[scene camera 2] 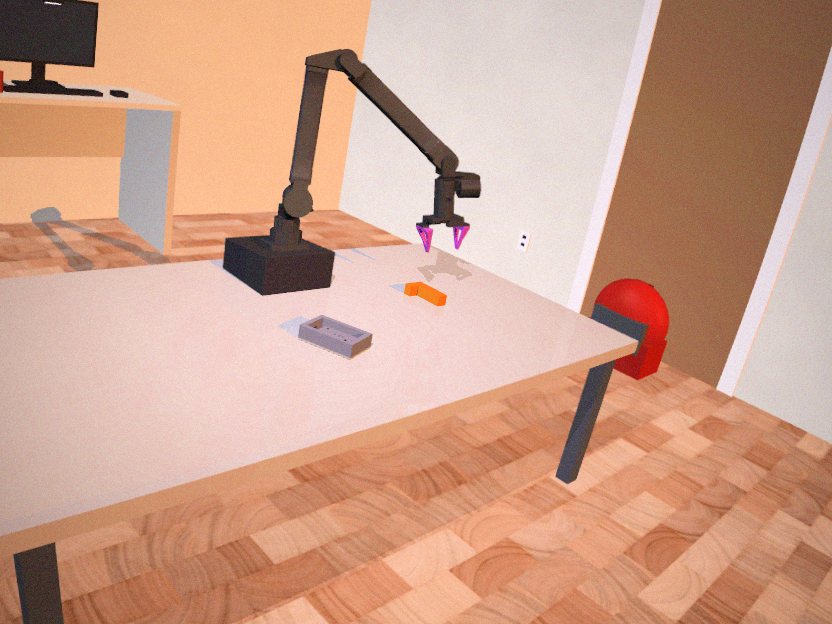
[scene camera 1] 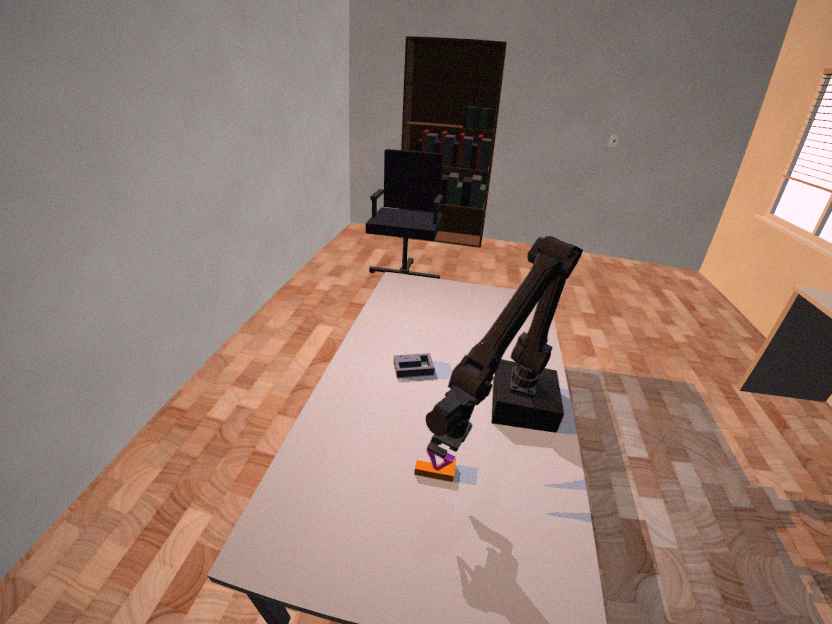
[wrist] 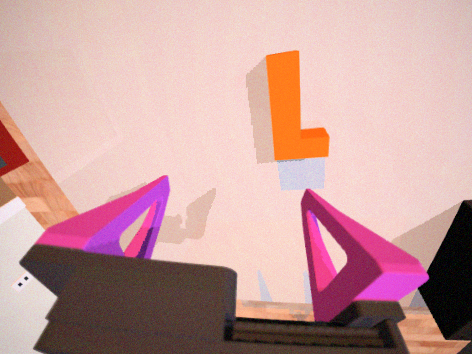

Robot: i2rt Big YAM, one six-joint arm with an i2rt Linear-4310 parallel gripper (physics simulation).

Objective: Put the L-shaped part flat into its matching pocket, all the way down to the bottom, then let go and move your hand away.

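Places are measured from the arm's base along level axes (x right, y ahead, z up), in metres.
Pixels of known places: gripper, between the fingertips: (scene camera 2: pixel 442 250) (scene camera 1: pixel 443 457) (wrist: pixel 236 188); arm's base, origin of its link: (scene camera 2: pixel 284 246) (scene camera 1: pixel 522 383).
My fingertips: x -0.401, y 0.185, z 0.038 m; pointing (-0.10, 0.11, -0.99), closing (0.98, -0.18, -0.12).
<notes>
For each thing: its top centre in the pictures, then the offset to it from my fingertips. Level surfaces: height alone.
- orange L-shaped part, centre of its top: (wrist: pixel 300 111) (scene camera 2: pixel 426 289) (scene camera 1: pixel 435 463) dz -0.106, dx +0.052, dy +0.023 m
- grey pocket block, centre of its top: (scene camera 2: pixel 336 328) (scene camera 1: pixel 413 361) dz -0.099, dx +0.466, dy +0.210 m
- table, height of its surface: dz -0.136 m
The orange L-shaped part (scene camera 1: pixel 434 470) (scene camera 2: pixel 428 294) (wrist: pixel 286 110) lies flat on the table, apart from the tray. My gripper (scene camera 1: pixel 438 464) (scene camera 2: pixel 442 250) (wrist: pixel 236 188) is open and empty, fingers wide apart, and hangs above the table near the part. In the wrist view the part lies beyond the fingertips, above the right finger's tip, its short leg nearest that tip. The grey pocket block (scene camera 1: pixel 402 372) (scene camera 2: pixel 329 342) stands on the table, its recess facing up and holding no part. It does not show in the wrist view.
The table (scene camera 1: pixel 376 429) (scene camera 2: pixel 201 389) carries the black arm base (scene camera 1: pixel 527 406) (scene camera 2: pixel 295 272) along one long edge. In scene camera 2 the pocket block stands between that base and the front edge. An office chair (scene camera 1: pixel 405 221) stands beyond the table's far end.
</notes>
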